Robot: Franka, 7 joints.
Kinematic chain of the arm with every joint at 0, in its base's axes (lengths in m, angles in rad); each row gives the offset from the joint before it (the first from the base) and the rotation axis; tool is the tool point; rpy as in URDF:
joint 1: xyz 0 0 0.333 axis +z
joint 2: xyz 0 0 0 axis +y
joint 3: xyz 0 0 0.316 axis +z
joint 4: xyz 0.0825 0 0 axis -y
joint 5: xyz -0.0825 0 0.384 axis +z
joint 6: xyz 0 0 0 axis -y
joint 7: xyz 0.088 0 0 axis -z
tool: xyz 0 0 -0.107 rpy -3.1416 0 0
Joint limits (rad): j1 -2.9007..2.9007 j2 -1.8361..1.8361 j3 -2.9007..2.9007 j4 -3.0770..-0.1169 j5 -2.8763..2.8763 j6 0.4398..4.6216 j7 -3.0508..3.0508
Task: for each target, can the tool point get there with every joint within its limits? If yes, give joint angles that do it. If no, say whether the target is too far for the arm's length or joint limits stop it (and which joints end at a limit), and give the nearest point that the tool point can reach.
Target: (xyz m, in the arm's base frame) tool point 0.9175 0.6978 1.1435
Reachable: no: too far | nearest point 0.5586 0.4248 0.8264 | short by 0.551 m
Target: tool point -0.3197 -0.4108 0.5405
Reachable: yes | joints -0.9163 0.6401 -1.3327 -1.9231 -1.4951 1.0162 -2.1204
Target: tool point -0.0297 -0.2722 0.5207
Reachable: yes | joints -0.5095 -1.3754 -1.0390 -2.5235 0.4150 1.3917 2.3084
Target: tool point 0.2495 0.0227 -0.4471
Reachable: no: joint limits stop it (at a limit: joint 2) | nearest point 0.2541 0.0231 -0.3600 | short by 0.087 m
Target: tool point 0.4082 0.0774 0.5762
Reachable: yes | joints 0.6020 -0.5472 -0.3027 -2.6208 0.2244 3.4112 0.3699
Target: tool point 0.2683 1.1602 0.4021
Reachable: no: too far | nearest point 0.1930 0.8344 0.3827 | short by 0.335 m
